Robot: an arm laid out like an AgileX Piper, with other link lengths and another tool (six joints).
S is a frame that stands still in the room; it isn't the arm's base.
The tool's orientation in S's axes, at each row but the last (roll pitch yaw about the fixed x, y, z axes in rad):
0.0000, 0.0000, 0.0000
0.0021, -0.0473, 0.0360
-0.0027, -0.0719, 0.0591
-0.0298, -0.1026, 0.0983
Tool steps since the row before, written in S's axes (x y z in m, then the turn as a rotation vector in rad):
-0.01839, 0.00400, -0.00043, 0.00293, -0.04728, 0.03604
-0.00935, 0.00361, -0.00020, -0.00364, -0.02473, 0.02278
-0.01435, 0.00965, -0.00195, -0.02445, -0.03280, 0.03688
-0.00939, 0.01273, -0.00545, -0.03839, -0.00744, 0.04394
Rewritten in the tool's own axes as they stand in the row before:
-0.01839, 0.00400, -0.00043, 0.00293, -0.04728, 0.03604
-0.00921, 0.00394, 0.00023, -0.00345, -0.02453, 0.02302
-0.01386, 0.01048, -0.00093, -0.02363, -0.03140, 0.03859
-0.00861, 0.01372, -0.00419, -0.03423, -0.00506, 0.04757

